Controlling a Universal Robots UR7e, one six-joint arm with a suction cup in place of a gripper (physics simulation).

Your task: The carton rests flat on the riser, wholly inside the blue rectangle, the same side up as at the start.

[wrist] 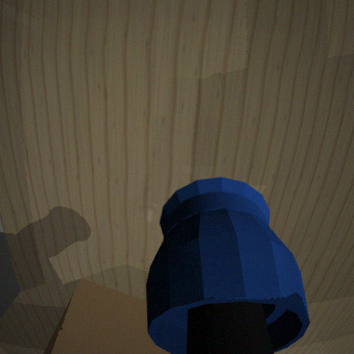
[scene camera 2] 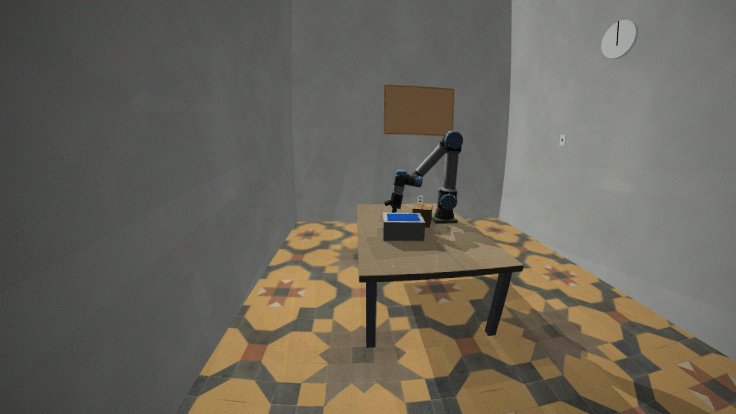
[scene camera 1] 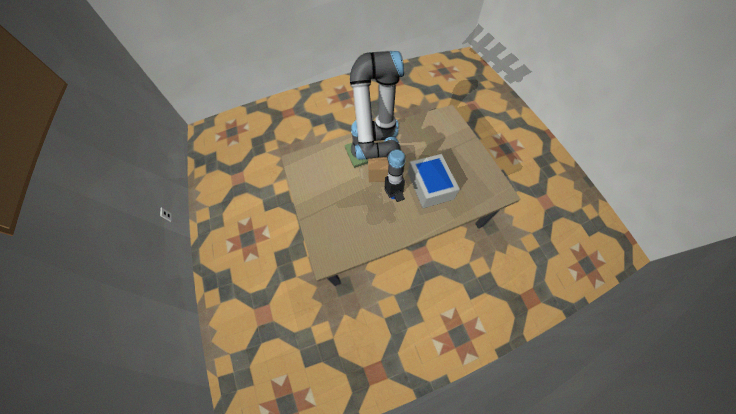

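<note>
The brown carton stands on the table, partly hidden behind my arm in the first scene view and partly behind the riser in the second. The pale grey riser has a blue rectangle on top, with no carton on it. My gripper, a blue suction cup, is low over the table, beside the carton and apart from it. It carries nothing; the wrist view shows bare wood around its tip.
The wooden table carries everything. The riser stands close to the arm's wrist in the first scene view. The arm's base stands on a green plate behind the carton. The table's shadows show in the wrist view.
</note>
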